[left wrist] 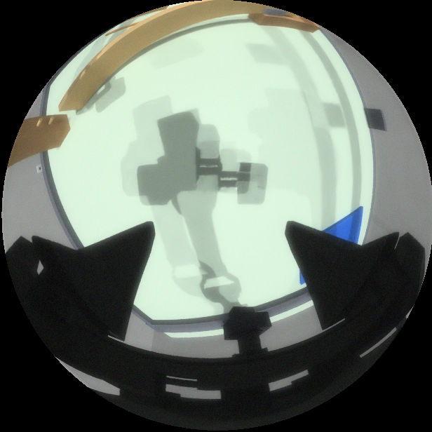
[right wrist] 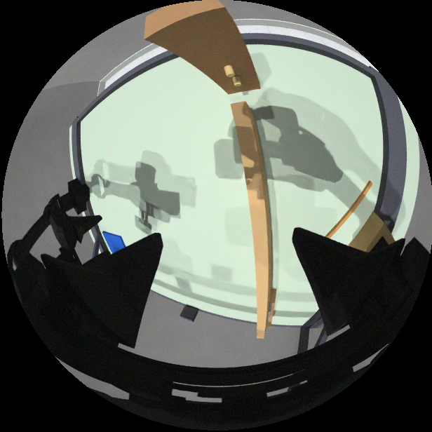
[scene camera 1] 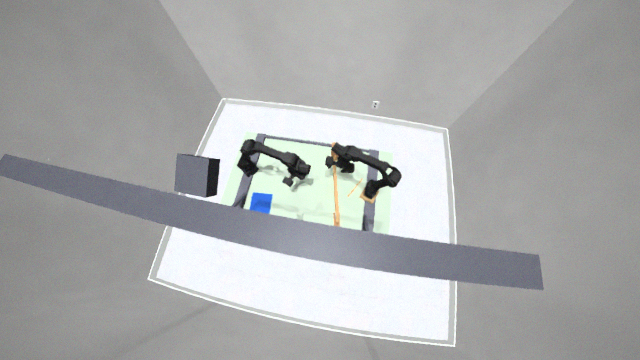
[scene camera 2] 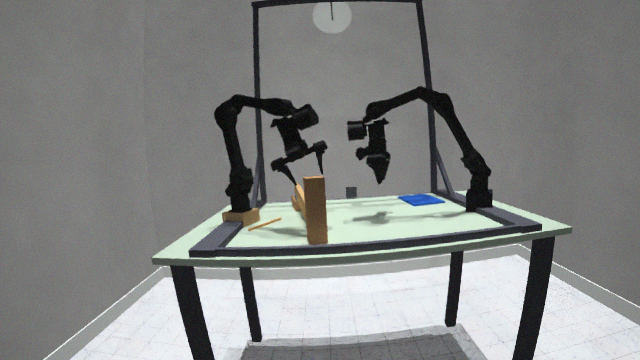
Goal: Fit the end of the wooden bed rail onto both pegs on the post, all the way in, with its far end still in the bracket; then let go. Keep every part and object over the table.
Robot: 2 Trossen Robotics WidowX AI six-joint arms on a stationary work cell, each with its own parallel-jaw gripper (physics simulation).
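Frame: origin at the left arm's base, x back, y right, z up, level; metres.
Where they show: left gripper, between the fingertips: (scene camera 1: 295,176) (scene camera 2: 381,181); right gripper, between the fingertips: (scene camera 1: 334,169); left arm's base, origin of its link: (scene camera 1: 246,166) (scene camera 2: 479,191); right arm's base, origin of its link: (scene camera 1: 369,193) (scene camera 2: 240,210).
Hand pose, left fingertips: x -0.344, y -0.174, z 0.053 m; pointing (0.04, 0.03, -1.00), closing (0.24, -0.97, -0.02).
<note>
Things, the pixels of their top centre, and the offset from my left fingertips. "*": a spot on its surface instead.
- upright wooden post, a spot on its surface: (scene camera 2: 315,210) * dx -0.049, dy -0.352, dz -0.030 m
- thin wooden stick, centre of its top: (scene camera 2: 265,223) (scene camera 1: 355,187) dx -0.333, dy -0.254, dz -0.117 m
- wooden block, centre of its top: (scene camera 2: 240,210) (scene camera 1: 369,193) dx -0.438, dy -0.271, dz -0.077 m
- blue tray, centre of its top: (scene camera 2: 420,198) (scene camera 1: 259,207) dx +0.066, dy +0.314, dz -0.116 m
The wooden bed rail (scene camera 1: 336,197) (left wrist: 135,40) (right wrist: 260,215) runs lengthwise on the table. Its near end is a short gap away from the upright wooden post (scene camera 2: 315,210) (left wrist: 40,135) (right wrist: 205,45). Two bare pegs (right wrist: 233,76) stick out of the post toward the rail. The rail's far end is at the bracket (scene camera 1: 336,218) (left wrist: 287,22) (right wrist: 272,305); how deep it sits there is unclear. My right gripper (scene camera 2: 309,179) (right wrist: 228,237) is open and empty, above the rail near the post. My left gripper (scene camera 2: 381,181) (left wrist: 221,228) is open and empty, high over the table.
A thin wooden stick (scene camera 1: 355,187) (scene camera 2: 265,224) (right wrist: 350,210) lies between the rail and the right arm's base. A wooden block (scene camera 2: 242,216) (right wrist: 370,232) surrounds that base. A blue tray (scene camera 1: 261,202) (scene camera 2: 421,200) (left wrist: 345,230) (right wrist: 114,242) lies on the left arm's side. Dark beams edge the table.
</note>
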